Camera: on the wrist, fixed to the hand. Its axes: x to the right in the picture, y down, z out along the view.
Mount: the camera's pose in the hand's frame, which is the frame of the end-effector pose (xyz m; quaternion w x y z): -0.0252 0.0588 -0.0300 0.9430 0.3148 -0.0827 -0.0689
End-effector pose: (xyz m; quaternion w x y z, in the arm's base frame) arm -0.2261 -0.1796 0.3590 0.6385 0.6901 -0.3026 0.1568
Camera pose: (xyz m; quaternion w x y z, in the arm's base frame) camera -0.2767 -0.1449 0.3941 0.3706 0.8856 -0.2412 0.1421
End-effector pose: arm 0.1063 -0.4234 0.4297 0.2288 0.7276 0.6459 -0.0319
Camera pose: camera 0.1508 -0.4391 0.4823 0.0379 0.7111 0.6303 -0.3094
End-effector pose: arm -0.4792 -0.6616 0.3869 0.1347 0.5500 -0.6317 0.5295
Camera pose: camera -0.5318 -0.6329 0.3494 0.0619 -0.6484 0.4023 -0.6434
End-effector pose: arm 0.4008 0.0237 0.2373 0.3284 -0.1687 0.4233 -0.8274
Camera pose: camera 0.4260 0.0336 0.1720 0.3408 -0.1533 0.0999 -0.9222
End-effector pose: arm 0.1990 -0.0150 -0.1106 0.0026 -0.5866 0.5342 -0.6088
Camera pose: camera 0.1487 -0.0050 -0.1592 0.1893 -0.6395 0.2715 -0.6939
